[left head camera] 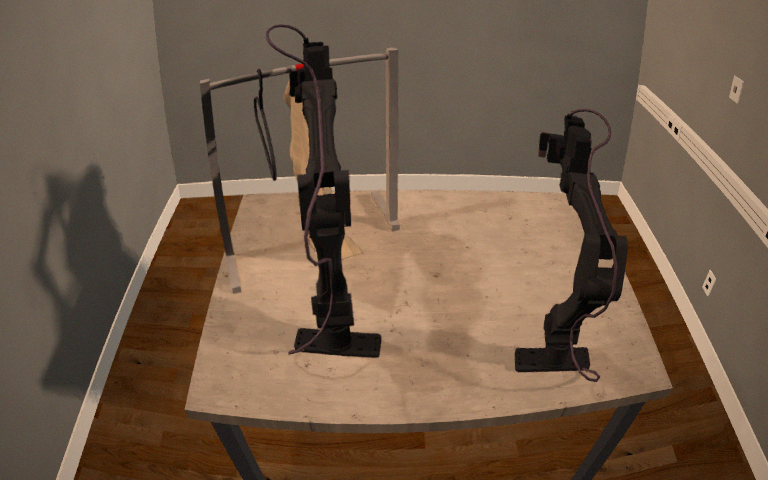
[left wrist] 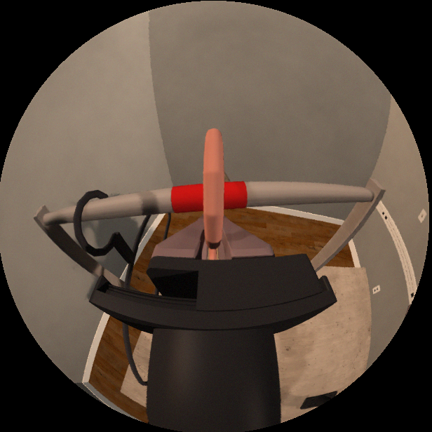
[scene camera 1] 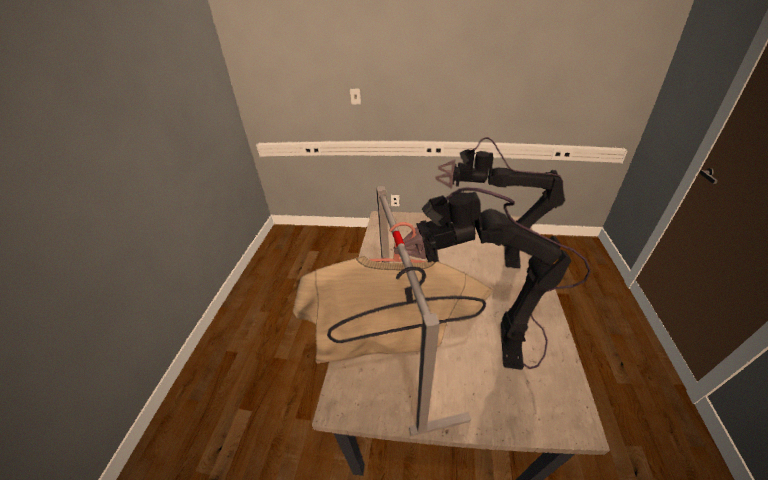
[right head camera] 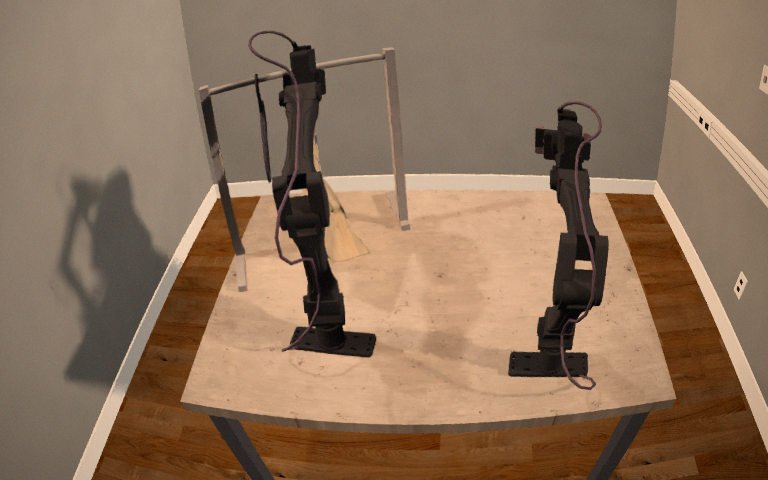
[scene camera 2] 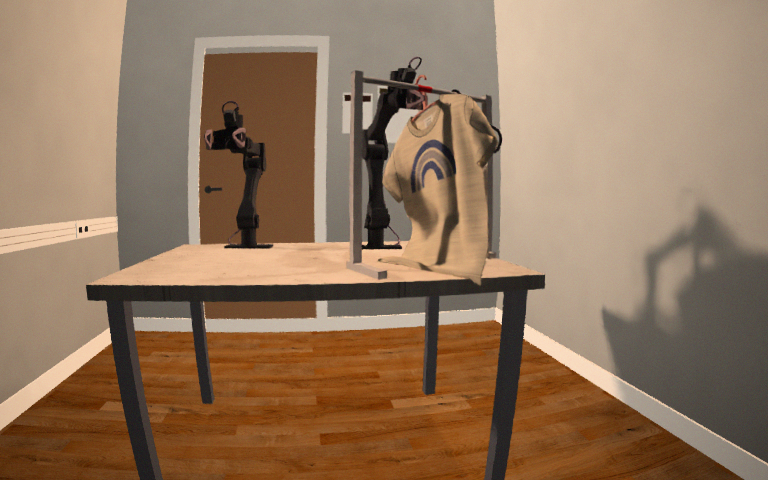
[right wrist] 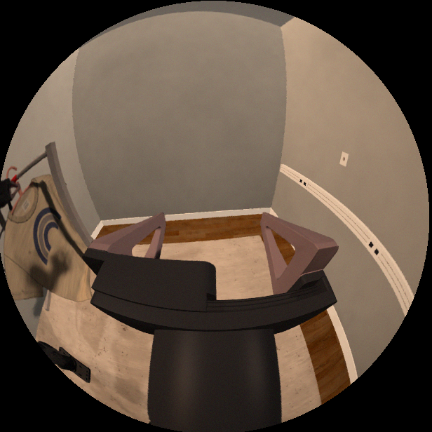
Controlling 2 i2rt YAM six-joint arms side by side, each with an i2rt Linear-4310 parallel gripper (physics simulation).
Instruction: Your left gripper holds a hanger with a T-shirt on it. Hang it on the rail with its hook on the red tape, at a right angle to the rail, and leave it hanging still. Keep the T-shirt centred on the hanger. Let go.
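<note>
My left gripper (left wrist: 212, 216) (scene camera 2: 416, 100) is shut on the orange hanger below its hook. The hook (left wrist: 213, 165) (scene camera 1: 404, 224) (scene camera 2: 421, 77) rises at the rail and its curve reaches over the rail's top, in line with the red tape (left wrist: 185, 198) (scene camera 1: 398, 238) (scene camera 2: 425, 88). In the left wrist view it looks square to the rail (left wrist: 300, 193) (scene camera 1: 419, 291). Whether it rests on the rail I cannot tell. The tan T-shirt (scene camera 1: 362, 300) (scene camera 2: 453, 209) (right wrist: 30, 250) hangs from the hanger, its collar around the hanger's middle. My right gripper (right wrist: 212, 217) (scene camera 1: 446, 173) is open and empty, well away.
A black hanger (right head camera: 262, 127) (left wrist: 78, 220) hangs on the rail, beside the T-shirt, nearer the left post (left head camera: 217, 192) in the left head view. The other post (left head camera: 391, 135) (scene camera 2: 355, 169) stands beyond the T-shirt. The T-shirt's lower edge reaches the table (left head camera: 441, 396) (scene camera 2: 226, 266).
</note>
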